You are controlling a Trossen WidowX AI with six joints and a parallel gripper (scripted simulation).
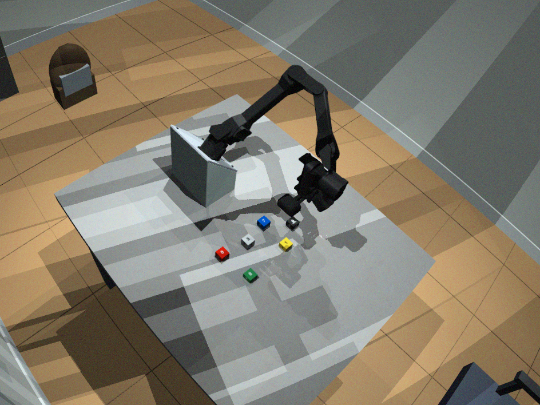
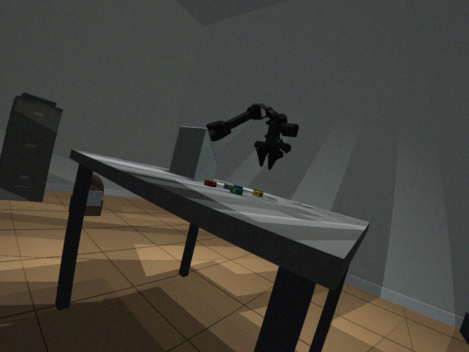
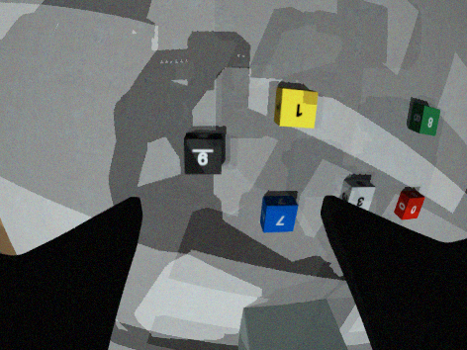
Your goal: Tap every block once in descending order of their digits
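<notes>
My gripper tip is now 10 mm past the black block, 20 mm to the right of it and 120 mm above it. Round my gripper tip: white block (80 mm behind, 140 mm to the right, 120 mm below); blue block (90 mm behind, 50 mm to the right, 120 mm below); yellow block (20 mm ahead, 70 mm to the right, 120 mm below).
</notes>
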